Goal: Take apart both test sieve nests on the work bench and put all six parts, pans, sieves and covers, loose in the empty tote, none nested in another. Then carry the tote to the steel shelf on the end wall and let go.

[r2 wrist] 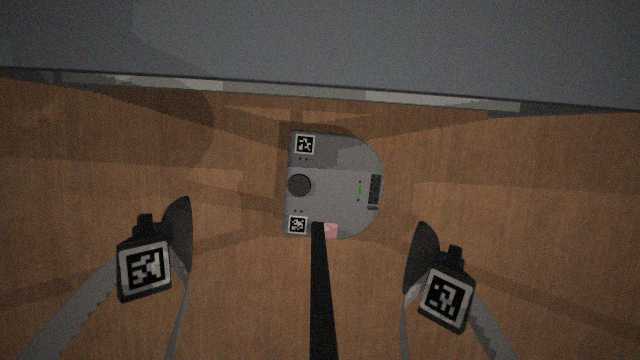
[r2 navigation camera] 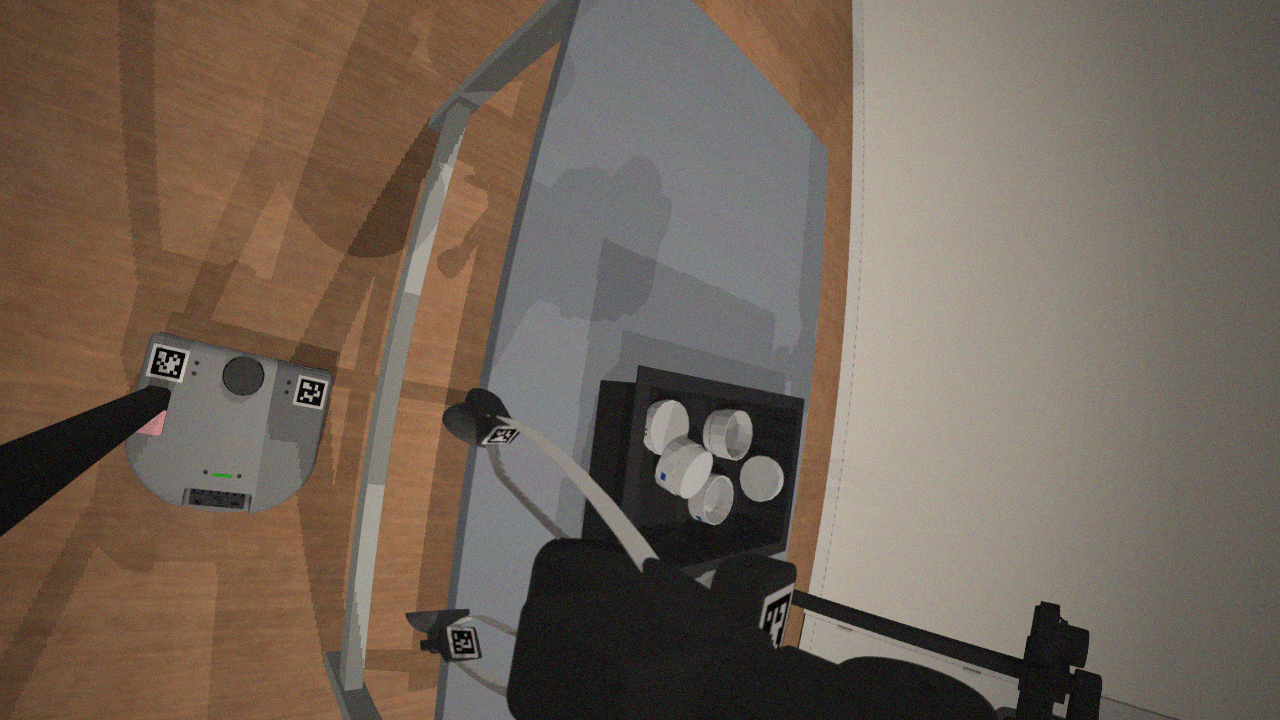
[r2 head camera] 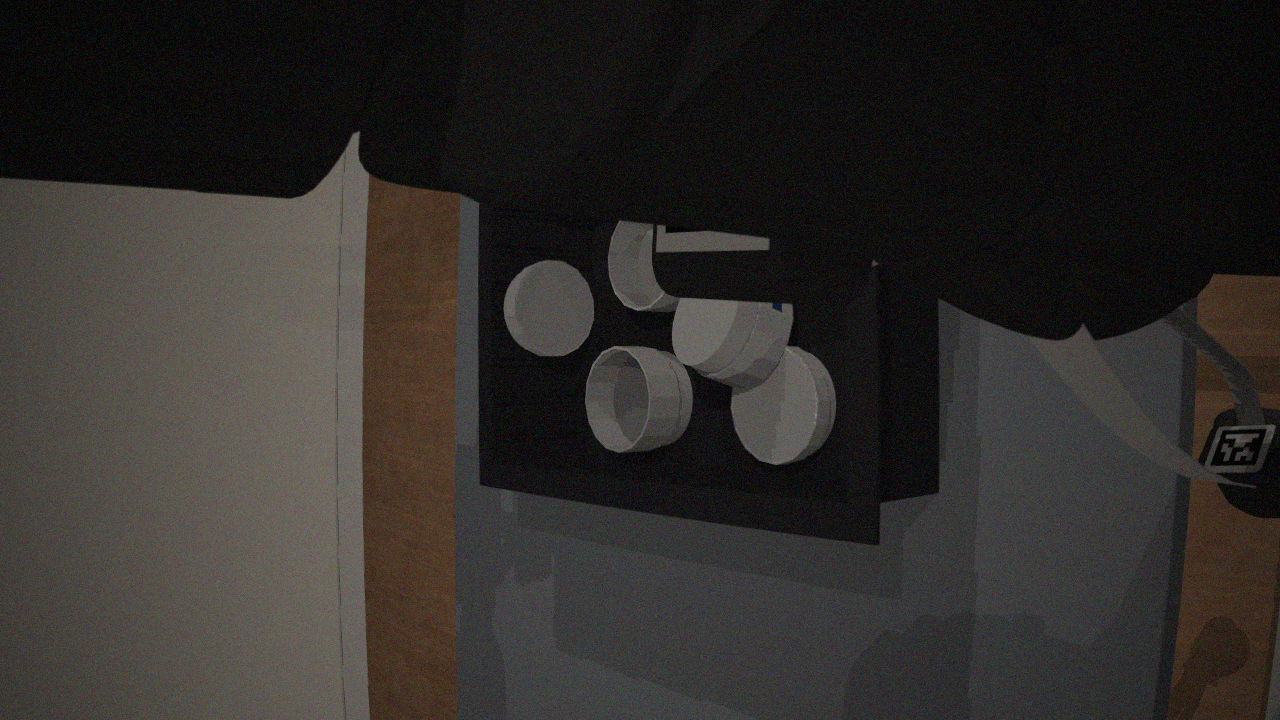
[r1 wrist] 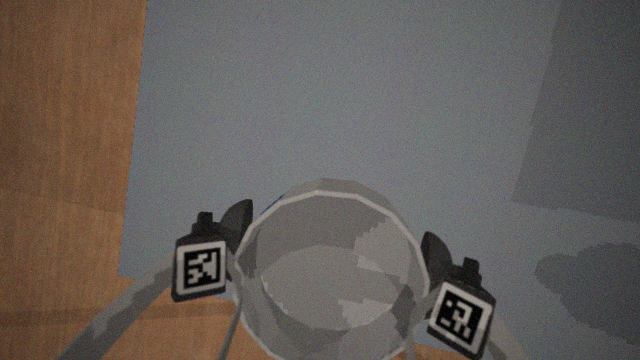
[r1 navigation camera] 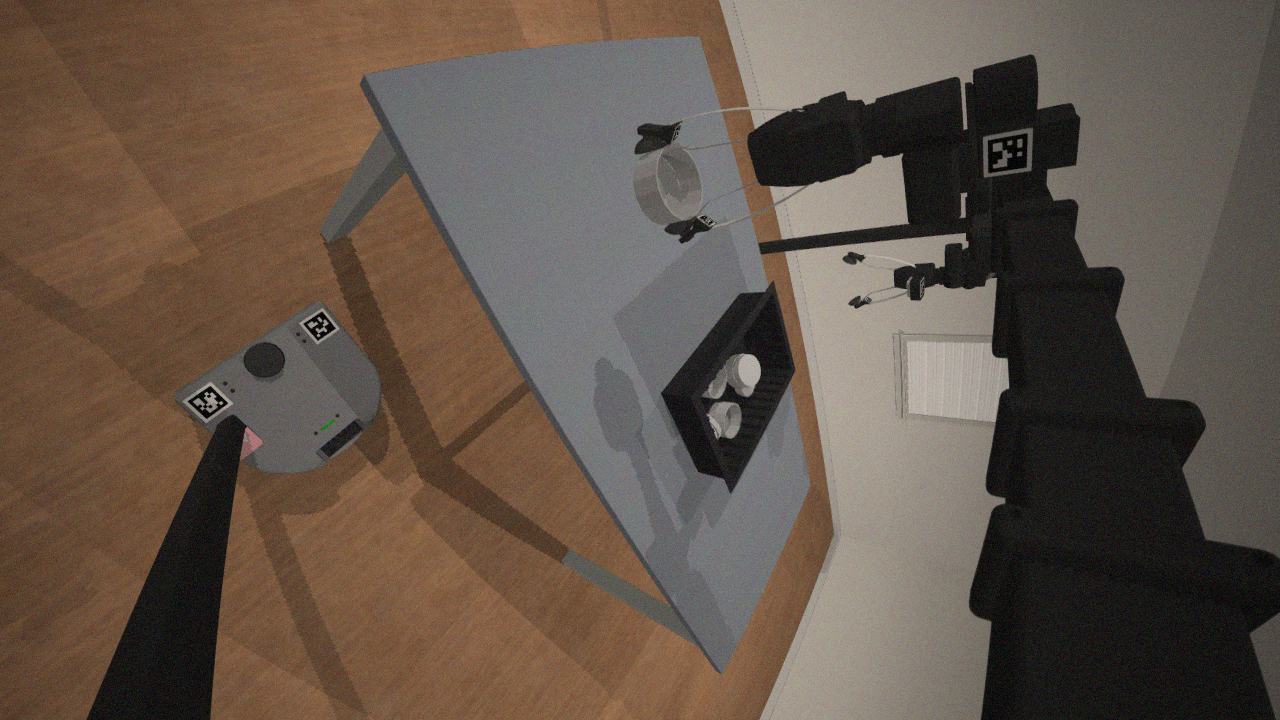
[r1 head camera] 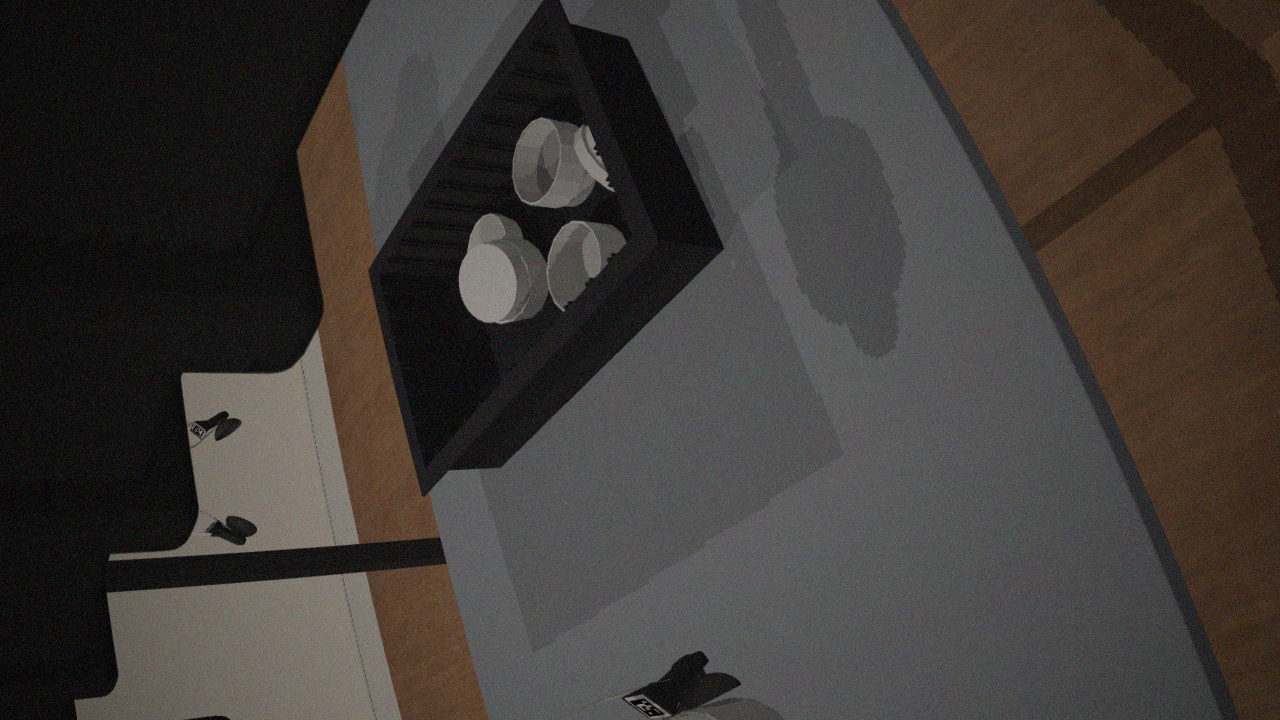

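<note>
r1's gripper [r1 navigation camera: 671,183] [r1 wrist: 336,245] is shut on a round hollow part with a closed-looking bottom, a pan or a sieve; I cannot tell which. It holds the part, open side up, above the bench. In r1's head view the held part [r1 head camera: 738,710] shows at the bottom edge. The black tote [r1 head camera: 581,385] [r1 navigation camera: 689,438] [r2 head camera: 680,512] [r2 navigation camera: 611,465] stands on the bench with several pale round parts inside. One part [r2 head camera: 733,340] [r2 navigation camera: 683,467] is tilted against another [r2 head camera: 780,407] [r2 navigation camera: 665,426]. r2's gripper [r1 navigation camera: 856,279] [r2 navigation camera: 453,521] [r2 wrist: 301,245] is open and empty near the bench edge.
The grey bench [r1 head camera: 939,501] [r1 navigation camera: 501,205] [r2 navigation camera: 680,107] has legs and a floor-level bar [r2 navigation camera: 402,331]. r1's base [r1 navigation camera: 286,394] and r2's base [r2 navigation camera: 232,429] [r2 wrist: 332,185] stand on the wooden floor. A dark mast [r2 navigation camera: 904,626] rises beyond the bench. The steel shelf does not show.
</note>
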